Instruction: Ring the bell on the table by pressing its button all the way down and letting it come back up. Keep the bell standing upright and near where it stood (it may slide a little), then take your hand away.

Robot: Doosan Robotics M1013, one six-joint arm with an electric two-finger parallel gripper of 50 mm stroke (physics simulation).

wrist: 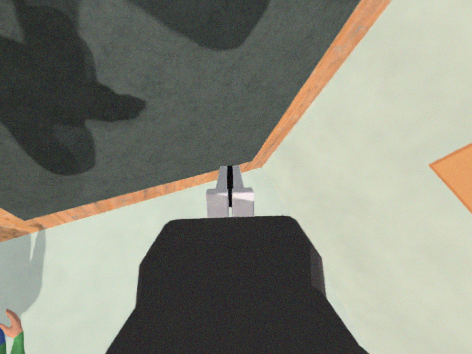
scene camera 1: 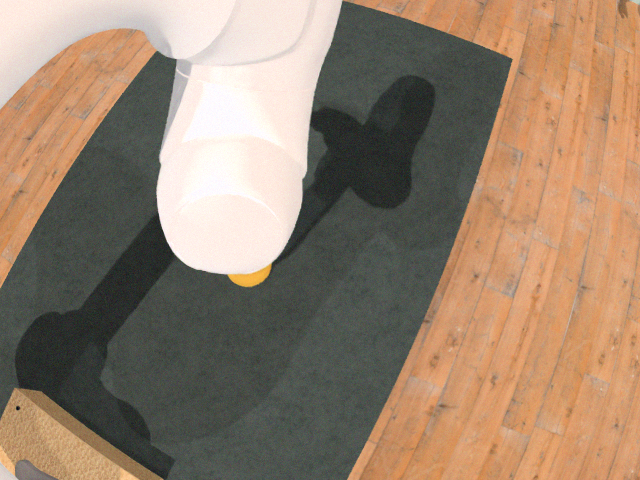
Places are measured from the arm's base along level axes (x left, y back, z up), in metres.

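Pixels of known places: gripper, between the fingertips: [wrist: 230, 178].
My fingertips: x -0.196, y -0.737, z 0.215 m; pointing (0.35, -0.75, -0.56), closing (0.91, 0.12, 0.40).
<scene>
Behind a point stands the place of what it marks.
The yellow bell [scene camera 1: 249, 277] @(x -0.231, y -0.545, z -0.045 m) shows in the scene view as a small rounded sliver at the lower edge of the white arm. The arm hides the rest of it, its button included. The bell does not show in the wrist view. My gripper [wrist: 230, 178] @(x -0.196, y -0.737, z 0.215 m) is shut and empty, with its two grey fingertips together in the middle of the wrist view. In the scene view the gripper is hidden behind the arm, so its distance from the bell cannot be told.
The white arm [scene camera 1: 235, 129] @(x -0.336, y -0.507, z 0.485 m) hangs over the dark mat [scene camera 1: 330, 361] @(x -0.397, y -0.440, z -0.076 m) and casts shadows on it. A tan box-like object [scene camera 1: 67, 434] @(x 0.004, y -0.171, z 0.005 m) stands at the lower left. Wooden planks [scene camera 1: 542, 258] border the mat. Part of a person [wrist: 14, 327] shows low at the left in the wrist view.
</scene>
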